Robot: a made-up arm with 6 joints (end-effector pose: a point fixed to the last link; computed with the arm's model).
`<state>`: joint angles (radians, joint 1 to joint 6).
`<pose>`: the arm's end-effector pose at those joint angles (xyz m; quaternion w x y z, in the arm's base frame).
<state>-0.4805 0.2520 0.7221 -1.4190 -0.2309 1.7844</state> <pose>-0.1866 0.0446 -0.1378 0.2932 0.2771 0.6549 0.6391</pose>
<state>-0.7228 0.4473 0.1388 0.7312 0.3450 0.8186</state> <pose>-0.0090 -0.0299 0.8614 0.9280 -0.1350 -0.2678 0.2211</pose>
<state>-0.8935 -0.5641 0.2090 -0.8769 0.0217 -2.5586</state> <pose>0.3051 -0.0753 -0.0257 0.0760 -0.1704 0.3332 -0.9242</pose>
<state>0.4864 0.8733 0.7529 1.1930 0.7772 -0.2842</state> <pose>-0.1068 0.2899 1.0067 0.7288 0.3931 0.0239 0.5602</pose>
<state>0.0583 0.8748 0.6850 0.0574 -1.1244 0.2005</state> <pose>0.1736 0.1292 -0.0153 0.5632 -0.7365 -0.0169 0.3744</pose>
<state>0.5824 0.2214 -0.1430 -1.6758 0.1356 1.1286</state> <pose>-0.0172 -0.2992 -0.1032 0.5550 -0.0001 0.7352 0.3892</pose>
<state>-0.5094 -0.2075 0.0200 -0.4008 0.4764 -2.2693</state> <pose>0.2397 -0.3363 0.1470 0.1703 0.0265 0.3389 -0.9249</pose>
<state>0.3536 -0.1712 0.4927 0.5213 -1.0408 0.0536</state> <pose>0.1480 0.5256 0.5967 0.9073 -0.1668 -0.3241 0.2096</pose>
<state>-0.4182 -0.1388 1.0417 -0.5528 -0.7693 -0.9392</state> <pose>0.2289 0.7443 0.1000 0.9436 -0.2960 -0.1246 -0.0810</pose>
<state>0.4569 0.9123 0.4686 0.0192 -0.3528 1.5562</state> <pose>0.1255 0.2007 0.2949 0.2652 -0.4157 0.3185 0.8096</pose>
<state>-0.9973 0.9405 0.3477 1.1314 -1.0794 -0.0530</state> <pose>0.2387 -0.0586 0.7293 0.6090 -0.7104 -0.1917 -0.2962</pose>
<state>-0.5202 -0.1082 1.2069 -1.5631 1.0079 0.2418</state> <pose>0.0936 0.5612 -0.1396 0.7406 0.2006 0.6184 0.1700</pose>
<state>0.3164 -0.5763 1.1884 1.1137 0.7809 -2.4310</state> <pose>0.2011 0.1271 0.8668 0.4631 0.4493 0.7639 0.0145</pose>
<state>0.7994 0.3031 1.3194 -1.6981 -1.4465 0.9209</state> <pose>-0.0519 -0.2499 -0.1748 0.5268 0.7181 -0.1163 -0.4396</pose>
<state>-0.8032 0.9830 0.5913 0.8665 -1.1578 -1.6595</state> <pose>0.3439 -0.0064 0.6320 0.3775 -0.3985 -0.5924 -0.5897</pose>
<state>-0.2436 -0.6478 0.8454 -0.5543 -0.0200 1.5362</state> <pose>0.1260 0.6014 0.5428 0.4035 0.1856 -0.1158 0.8884</pose>
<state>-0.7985 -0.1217 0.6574 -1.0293 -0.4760 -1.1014</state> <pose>0.2671 0.2481 -0.2206 0.8022 -0.3867 0.2356 -0.3893</pose>
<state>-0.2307 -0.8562 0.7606 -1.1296 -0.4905 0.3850</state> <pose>-0.0208 0.8673 0.2947 0.7795 -0.0558 0.1262 0.6110</pose>
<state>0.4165 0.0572 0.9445 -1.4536 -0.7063 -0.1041</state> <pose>-0.3726 0.0933 -0.3440 0.4077 -0.6458 0.1614 0.6250</pose>
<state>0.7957 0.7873 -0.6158 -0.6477 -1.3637 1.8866</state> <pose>0.3935 -0.4256 0.5397 0.2851 -0.5308 0.7399 0.2993</pose>
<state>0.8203 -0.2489 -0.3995 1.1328 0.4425 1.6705</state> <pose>0.0285 -0.2993 0.7854 0.3338 0.0299 -0.6156 0.7132</pose>
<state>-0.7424 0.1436 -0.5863 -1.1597 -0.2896 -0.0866</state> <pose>-0.4898 -0.3206 -0.1556 0.6106 -0.0489 0.6017 -0.5125</pose>
